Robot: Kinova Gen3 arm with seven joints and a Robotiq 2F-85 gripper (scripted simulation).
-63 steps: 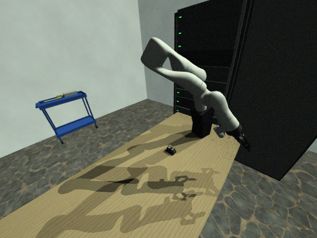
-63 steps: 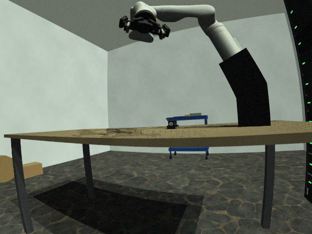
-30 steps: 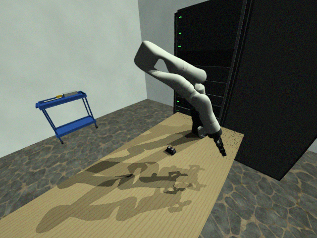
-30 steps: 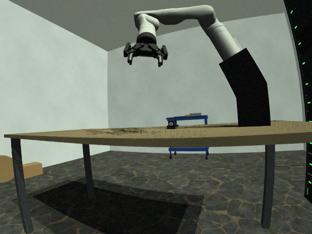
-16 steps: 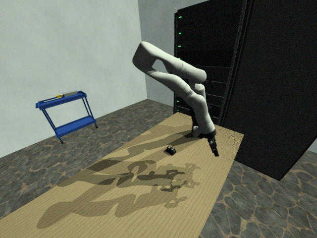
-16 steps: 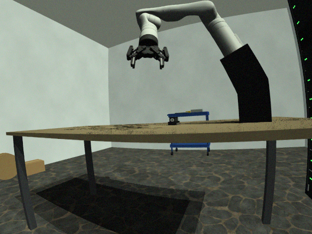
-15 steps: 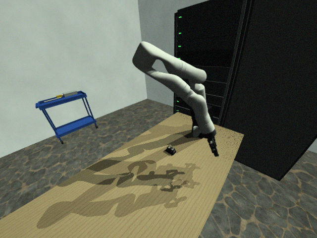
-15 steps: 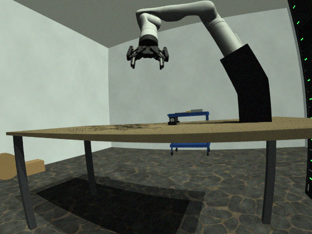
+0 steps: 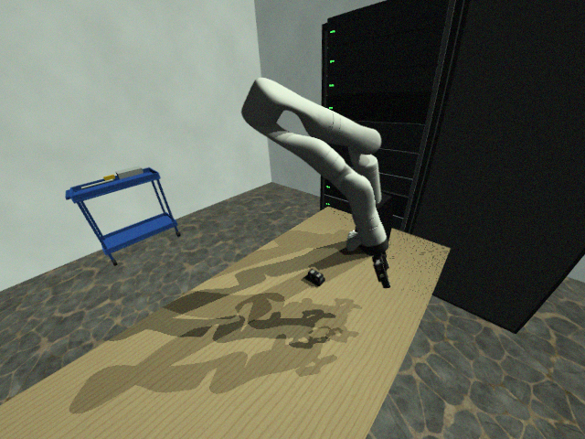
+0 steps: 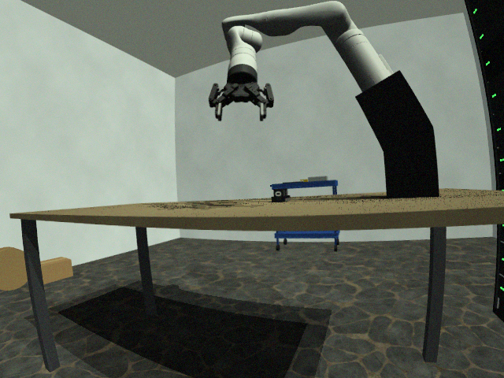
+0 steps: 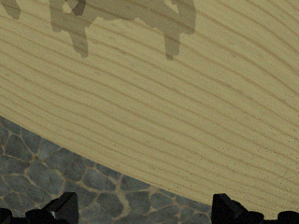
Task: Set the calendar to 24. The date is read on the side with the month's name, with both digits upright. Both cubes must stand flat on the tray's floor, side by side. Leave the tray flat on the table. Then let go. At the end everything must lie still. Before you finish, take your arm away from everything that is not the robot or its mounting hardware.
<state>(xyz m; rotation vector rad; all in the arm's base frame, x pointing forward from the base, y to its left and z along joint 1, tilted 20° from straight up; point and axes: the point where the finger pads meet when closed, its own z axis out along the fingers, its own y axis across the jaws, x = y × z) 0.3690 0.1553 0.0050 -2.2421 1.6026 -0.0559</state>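
Right now the black date cube is 26 cm to the right of my hand, 18 cm below it and 5 cm behind it. The rest, counted from my hand: black tray: 28 cm to the right, 19 cm below, 5 cm behind; then black cube: 29 cm to the right, 18 cm below, 5 cm behind.
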